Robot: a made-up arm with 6 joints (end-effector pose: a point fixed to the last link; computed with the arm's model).
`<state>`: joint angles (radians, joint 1 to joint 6).
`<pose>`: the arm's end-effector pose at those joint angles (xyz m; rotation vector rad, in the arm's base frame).
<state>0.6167 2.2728 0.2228 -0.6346 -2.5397 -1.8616</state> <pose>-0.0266 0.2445 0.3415 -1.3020 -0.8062 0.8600</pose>
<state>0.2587 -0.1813 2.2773 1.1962 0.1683 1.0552</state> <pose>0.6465 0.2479 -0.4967 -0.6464 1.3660 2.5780</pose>
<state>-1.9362 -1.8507 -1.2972 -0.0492 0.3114 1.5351</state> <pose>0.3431 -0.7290 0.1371 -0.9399 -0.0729 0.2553</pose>
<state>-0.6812 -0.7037 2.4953 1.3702 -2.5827 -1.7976</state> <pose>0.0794 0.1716 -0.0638 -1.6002 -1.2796 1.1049</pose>
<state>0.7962 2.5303 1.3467 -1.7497 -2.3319 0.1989</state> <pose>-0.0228 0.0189 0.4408 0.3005 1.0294 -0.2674</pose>
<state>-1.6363 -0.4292 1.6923 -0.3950 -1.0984 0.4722</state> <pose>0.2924 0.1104 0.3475 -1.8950 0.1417 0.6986</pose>
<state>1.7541 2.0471 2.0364 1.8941 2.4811 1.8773</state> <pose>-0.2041 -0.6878 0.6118 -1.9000 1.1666 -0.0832</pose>
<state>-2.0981 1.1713 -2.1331 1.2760 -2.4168 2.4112</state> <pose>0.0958 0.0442 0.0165 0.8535 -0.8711 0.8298</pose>
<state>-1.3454 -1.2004 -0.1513 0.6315 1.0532 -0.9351</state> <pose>0.6511 -0.1961 0.5375 -0.0142 -0.9844 2.2735</pose>
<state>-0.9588 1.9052 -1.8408 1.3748 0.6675 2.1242</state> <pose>-0.7753 0.5966 0.1284 0.2385 1.4488 -1.9317</pose>
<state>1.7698 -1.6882 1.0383 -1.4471 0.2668 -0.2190</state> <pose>-0.5540 0.0792 0.0986 -0.8359 -0.7685 -1.1995</pose>
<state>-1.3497 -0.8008 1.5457 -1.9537 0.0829 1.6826</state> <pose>-0.5463 0.1422 0.3473 -2.4404 -1.6211 -0.4242</pose>
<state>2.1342 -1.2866 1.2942 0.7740 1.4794 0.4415</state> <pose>0.9042 -0.5355 0.1680 -0.2303 -2.0106 0.8234</pose>
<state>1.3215 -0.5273 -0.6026 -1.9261 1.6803 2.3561</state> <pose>0.2737 -0.7306 0.6184 1.3712 -2.6312 -0.8659</pose>
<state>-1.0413 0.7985 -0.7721 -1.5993 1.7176 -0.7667</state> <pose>0.7257 0.1598 0.2432 -0.5904 1.8635 -0.0168</pose>
